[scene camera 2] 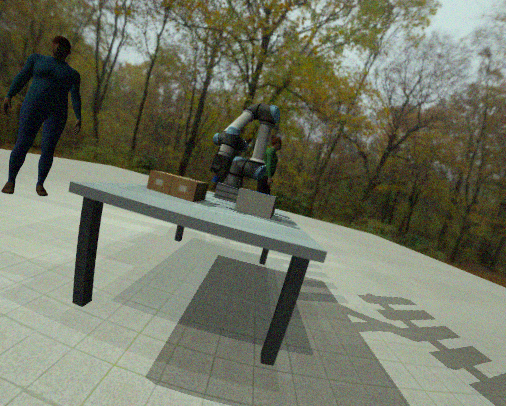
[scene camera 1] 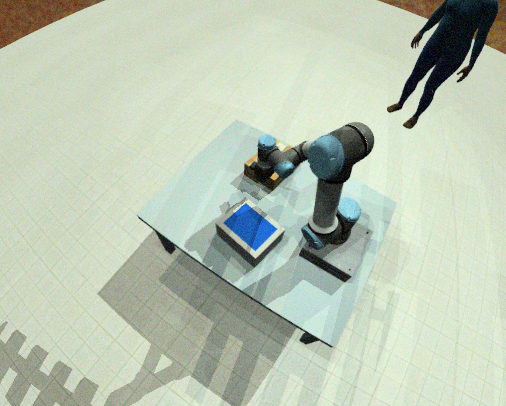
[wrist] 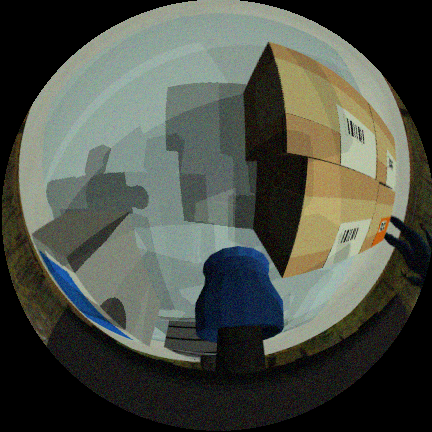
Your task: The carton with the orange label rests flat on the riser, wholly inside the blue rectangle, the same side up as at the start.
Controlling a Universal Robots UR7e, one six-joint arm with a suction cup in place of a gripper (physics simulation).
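Seen in the pictures: hand at its tool point: [scene camera 2: 214, 182] [wrist: 235, 272]; arm's base at its link origin: [scene camera 2: 232, 186].
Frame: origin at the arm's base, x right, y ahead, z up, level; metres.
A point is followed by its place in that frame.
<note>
The carton with the orange label [wrist: 382, 231] @[z -0.008, x 0.280, y 0.416 m] is at the lower right of a tight group of several brown cartons in the wrist view, beyond a carton with a white label. The group [scene camera 1: 272, 182] [scene camera 2: 175, 186] stands on the table, partly hidden under the arm in scene camera 1. The grey riser [scene camera 1: 237, 246] @[z -0.027, x -0.350, y 0.309 m] [scene camera 2: 255, 203] @[z -0.046, x -0.246, y 0.444 m] [wrist: 120, 260] @[z -0.056, x -0.145, y 0.381 m] stands apart, with the blue rectangle [scene camera 1: 250, 225] @[z 0.015, x -0.247, y 0.320 m] [wrist: 82, 303] @[z 0.015, x -0.223, y 0.332 m] bare on top. My blue suction cup [scene camera 2: 215, 178] [wrist: 237, 252] is low beside the cartons, with no carton seen attached to it. Its contact face is hidden.
The arm's base stands on a grey block [scene camera 1: 337, 255] @[z -0.008, x -0.101, y -0.078 m] [scene camera 2: 226, 191] @[z -0.042, x 0.012, y 0.094 m] at one side of the table [scene camera 1: 185, 185] @[z -0.105, x -0.237, y 0.790 m] [scene camera 2: 195, 215] @[z -0.105, x -0.102, y 0.867 m]. A person in dark blue [scene camera 1: 445, 55] [scene camera 2: 42, 105] stands beyond the table. A person in green [scene camera 2: 271, 162] stands behind the arm.
</note>
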